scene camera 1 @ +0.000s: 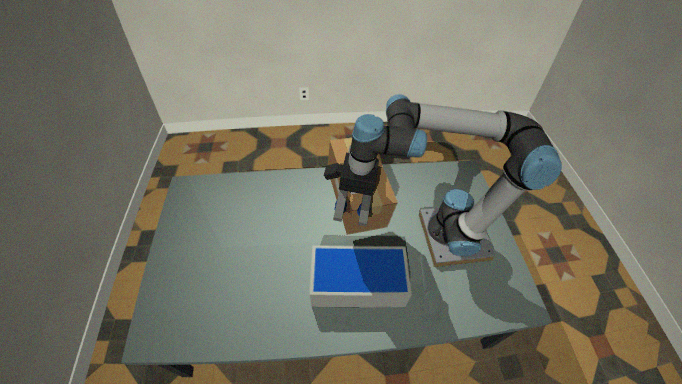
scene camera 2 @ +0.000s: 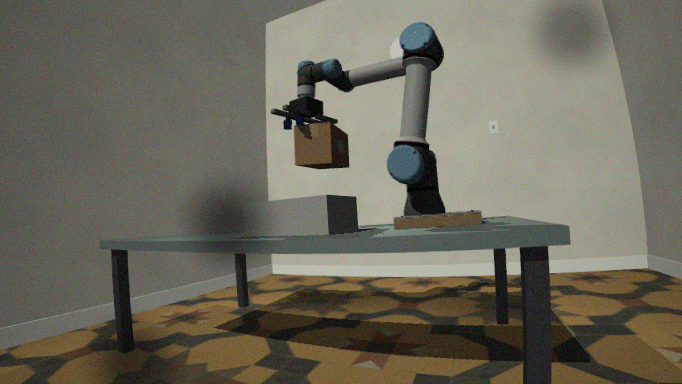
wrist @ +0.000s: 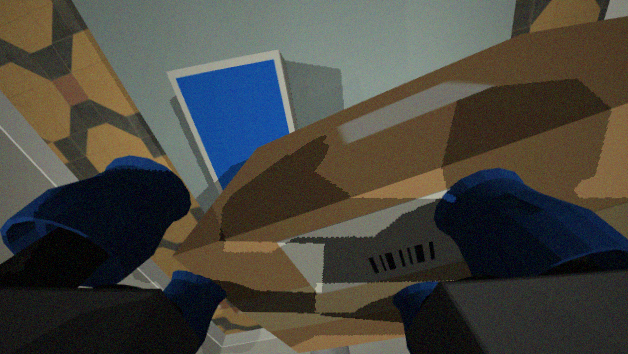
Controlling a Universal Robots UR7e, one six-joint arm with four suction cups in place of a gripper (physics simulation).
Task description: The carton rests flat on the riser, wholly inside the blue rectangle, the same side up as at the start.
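Places are measured from the arm's base along level axes (x ahead, y left, z up), in millimetres.
Pixels of known places: end effector, tool point: (scene camera 1: 355, 193) (wrist: 306, 244); arm's base, origin of the base link: (scene camera 1: 444, 229) (scene camera 2: 424, 214).
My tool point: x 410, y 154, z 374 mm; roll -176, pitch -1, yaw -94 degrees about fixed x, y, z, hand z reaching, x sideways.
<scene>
Ahead of a thing's pixels: the offset from my tool point to its top centre.
The brown carton @(10 mm back, 101 mm right, 31 mm up) (scene camera 1: 370, 220) (scene camera 2: 314, 145) (wrist: 400, 150) hangs in the air under my suction gripper (scene camera 1: 353, 207) (scene camera 2: 305, 121) (wrist: 310, 260). A white barcode label shows on its top. The gripper holds the carton off-centre; in the wrist view the left blue cups stand beyond its edge. The cup frame looks slightly tilted in scene camera 2. The white-grey riser @(45 mm back, 114 mm left, 293 mm down) (scene camera 1: 360, 300) (scene camera 2: 300, 217) (wrist: 225, 65) stands on the table, with the blue rectangle @(45 mm back, 114 mm left, 293 mm down) (scene camera 1: 340, 270) (wrist: 235, 110) on top. In scene camera 1 the carton appears behind the riser, apart from it; the arm hides part of it.
The pale green table (scene camera 1: 225, 280) (scene camera 2: 540, 235) carries the riser and the arm's base plate (scene camera 1: 450, 257) (scene camera 2: 440, 220), which is to the right of the riser in scene camera 1. The back wall (scene camera 1: 240, 65) rises beyond the table. Shadows fall across part of the blue rectangle.
</scene>
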